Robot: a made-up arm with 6 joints. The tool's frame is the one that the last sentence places. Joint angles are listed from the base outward.
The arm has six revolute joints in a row. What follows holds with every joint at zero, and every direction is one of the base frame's.
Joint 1 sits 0.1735 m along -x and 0.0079 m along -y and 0.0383 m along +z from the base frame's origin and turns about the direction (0.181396, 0.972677, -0.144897), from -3 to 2.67 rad.
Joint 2 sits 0.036 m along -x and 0.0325 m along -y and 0.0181 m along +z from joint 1 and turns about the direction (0.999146, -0.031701, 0.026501), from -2.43 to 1.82 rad.
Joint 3 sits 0.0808 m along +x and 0.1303 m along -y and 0.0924 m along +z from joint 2 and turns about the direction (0.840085, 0.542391, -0.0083), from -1.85 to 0.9 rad.
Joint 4 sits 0.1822 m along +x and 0.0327 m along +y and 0.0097 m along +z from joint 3 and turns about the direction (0.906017, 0.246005, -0.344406), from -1.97 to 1.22 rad.
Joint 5 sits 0.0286 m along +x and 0.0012 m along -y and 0.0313 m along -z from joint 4 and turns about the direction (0.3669, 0.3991, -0.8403), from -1.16 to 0.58 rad.
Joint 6 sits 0.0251 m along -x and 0.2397 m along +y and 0.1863 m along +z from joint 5 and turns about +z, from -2.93 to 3 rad.
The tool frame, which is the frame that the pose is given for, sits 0.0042 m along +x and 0.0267 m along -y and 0.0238 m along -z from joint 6; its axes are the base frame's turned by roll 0.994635, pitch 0.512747 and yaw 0.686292 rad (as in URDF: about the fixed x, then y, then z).
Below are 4 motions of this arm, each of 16 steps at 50 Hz.
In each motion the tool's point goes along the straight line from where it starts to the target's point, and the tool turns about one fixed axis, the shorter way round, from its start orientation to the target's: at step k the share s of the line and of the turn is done. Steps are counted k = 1, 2, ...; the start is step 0. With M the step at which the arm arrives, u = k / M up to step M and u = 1 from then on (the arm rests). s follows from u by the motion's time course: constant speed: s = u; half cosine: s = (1 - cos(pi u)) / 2; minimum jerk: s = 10 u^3 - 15 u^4 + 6 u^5.
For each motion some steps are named. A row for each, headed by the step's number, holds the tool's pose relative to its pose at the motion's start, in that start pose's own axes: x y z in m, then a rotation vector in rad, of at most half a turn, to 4 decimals.
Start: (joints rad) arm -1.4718 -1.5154 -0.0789 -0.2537 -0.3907 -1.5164
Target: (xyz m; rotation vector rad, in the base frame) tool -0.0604 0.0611 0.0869 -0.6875 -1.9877 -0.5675
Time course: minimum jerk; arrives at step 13
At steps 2, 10, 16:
2: -0.0001 -0.0005 -0.0005 -0.0009 -0.0040 -0.0001
10: -0.0032 -0.0176 -0.0161 -0.0280 -0.1289 -0.0043
16: -0.0034 -0.0192 -0.0176 -0.0306 -0.1408 -0.0047

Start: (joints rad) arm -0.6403 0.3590 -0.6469 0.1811 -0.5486 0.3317
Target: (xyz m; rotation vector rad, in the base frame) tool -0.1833 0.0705 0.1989 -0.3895 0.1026 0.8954
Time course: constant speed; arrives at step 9
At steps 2, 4, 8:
2: 0.0001 0.0000 -0.0045 0.0023 0.0068 -0.0051
4: 0.0002 0.0001 -0.0089 0.0046 0.0136 -0.0102
8: 0.0004 0.0001 -0.0179 0.0091 0.0272 -0.0204

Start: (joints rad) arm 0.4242 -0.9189 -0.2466 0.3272 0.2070 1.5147
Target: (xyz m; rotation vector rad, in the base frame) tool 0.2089 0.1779 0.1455 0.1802 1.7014 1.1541
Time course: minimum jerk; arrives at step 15
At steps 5, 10, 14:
5: -0.0239 0.0115 -0.0102 -0.0222 -0.0553 0.0190
10: -0.0901 0.0432 -0.0384 -0.0837 -0.2083 0.0715
14: -0.1137 0.0545 -0.0484 -0.1056 -0.2630 0.0902

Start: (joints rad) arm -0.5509 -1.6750 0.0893 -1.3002 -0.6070 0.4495
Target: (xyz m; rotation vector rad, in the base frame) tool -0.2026 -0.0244 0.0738 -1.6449 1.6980 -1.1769
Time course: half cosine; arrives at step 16
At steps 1, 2, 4, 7, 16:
1: -0.0008 0.0004 -0.0001 0.0025 0.0003 0.0024
2: -0.0031 0.0016 -0.0005 0.0100 0.0011 0.0096
4: -0.0120 0.0061 -0.0019 0.0384 0.0042 0.0369
7: -0.0331 0.0168 -0.0052 0.1055 0.0115 0.1013
16: -0.0822 0.0417 -0.0128 0.2622 0.0286 0.2517

